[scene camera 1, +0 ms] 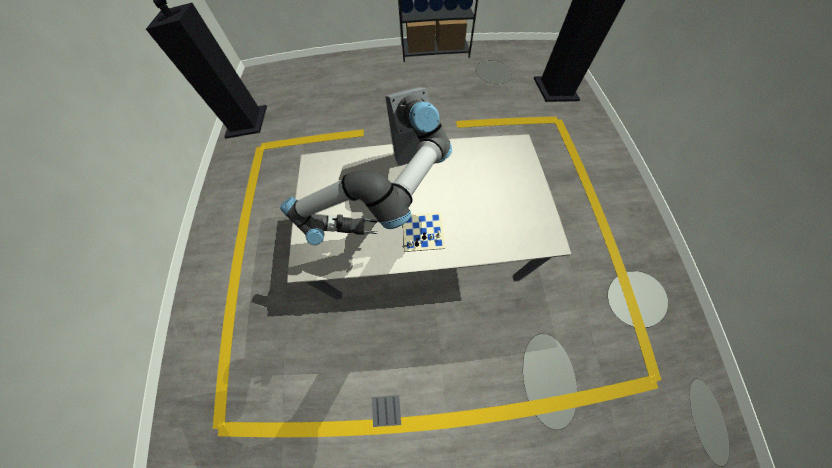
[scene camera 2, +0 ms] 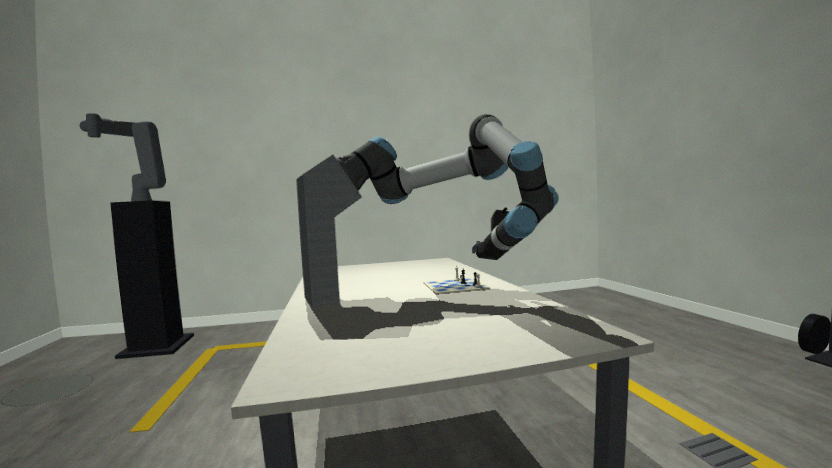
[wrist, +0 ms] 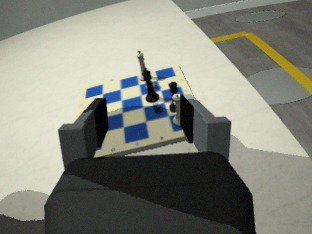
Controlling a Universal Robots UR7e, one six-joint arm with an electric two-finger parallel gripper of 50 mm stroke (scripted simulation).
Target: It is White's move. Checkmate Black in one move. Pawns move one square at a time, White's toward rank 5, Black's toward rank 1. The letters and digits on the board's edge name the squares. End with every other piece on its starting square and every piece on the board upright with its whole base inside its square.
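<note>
The gripper [wrist: 143, 111] is visible, and so is a chessboard [scene camera 1: 430, 223]. The wrist view gives a sight of the chessboard [wrist: 134, 124] as well.
</note>
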